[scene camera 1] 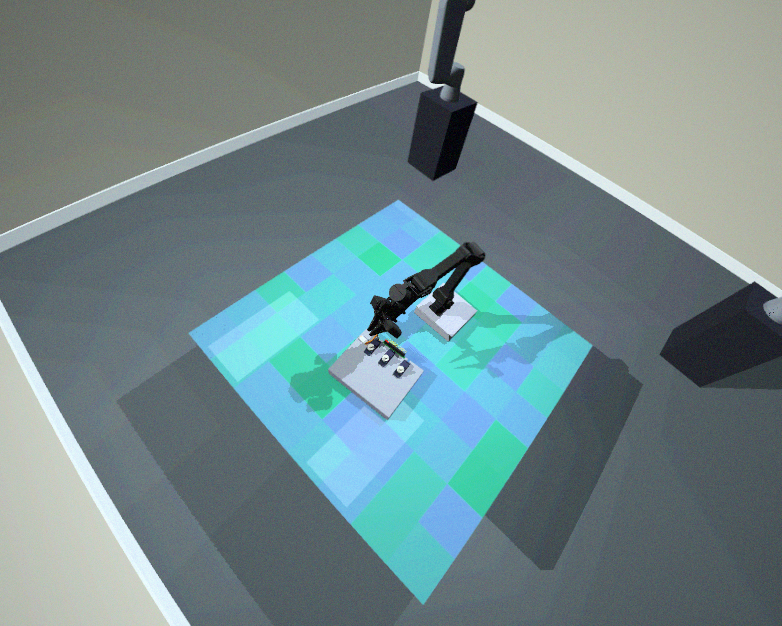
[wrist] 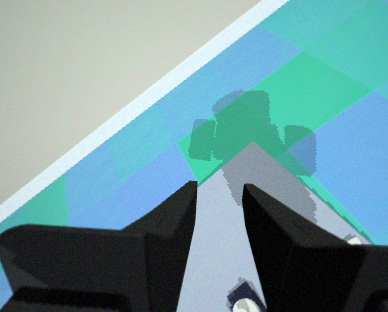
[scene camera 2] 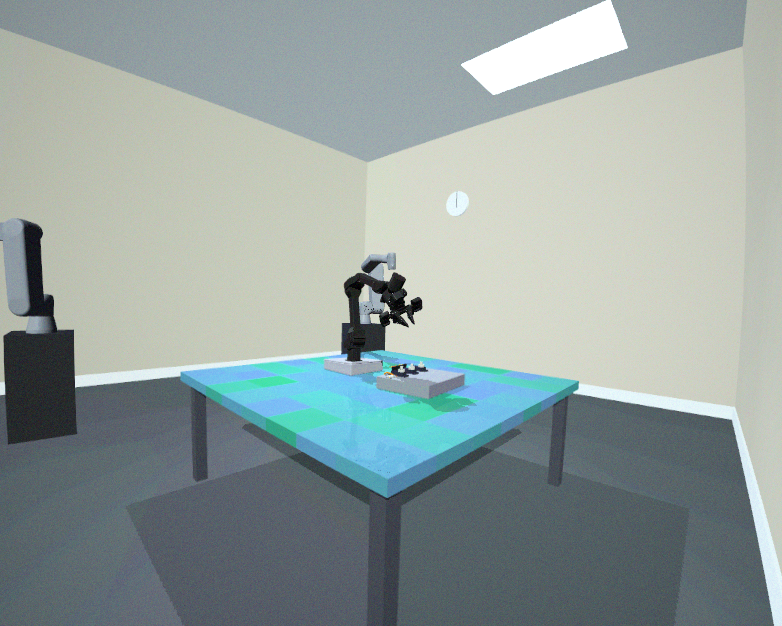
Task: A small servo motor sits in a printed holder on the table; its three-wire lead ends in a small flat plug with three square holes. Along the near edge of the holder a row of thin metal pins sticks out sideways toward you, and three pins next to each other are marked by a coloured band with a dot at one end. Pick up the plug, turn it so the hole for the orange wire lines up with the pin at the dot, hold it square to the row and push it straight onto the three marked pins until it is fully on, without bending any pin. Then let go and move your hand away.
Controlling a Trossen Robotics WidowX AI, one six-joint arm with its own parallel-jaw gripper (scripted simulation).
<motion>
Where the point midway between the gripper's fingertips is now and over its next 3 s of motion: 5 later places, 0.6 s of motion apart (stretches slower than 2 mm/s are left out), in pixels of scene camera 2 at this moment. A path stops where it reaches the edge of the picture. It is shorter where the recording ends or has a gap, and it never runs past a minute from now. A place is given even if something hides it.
My gripper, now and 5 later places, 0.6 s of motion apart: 411, 325; 404, 347; 394, 364; 392, 371; 392, 376; 392, 363
</motion>
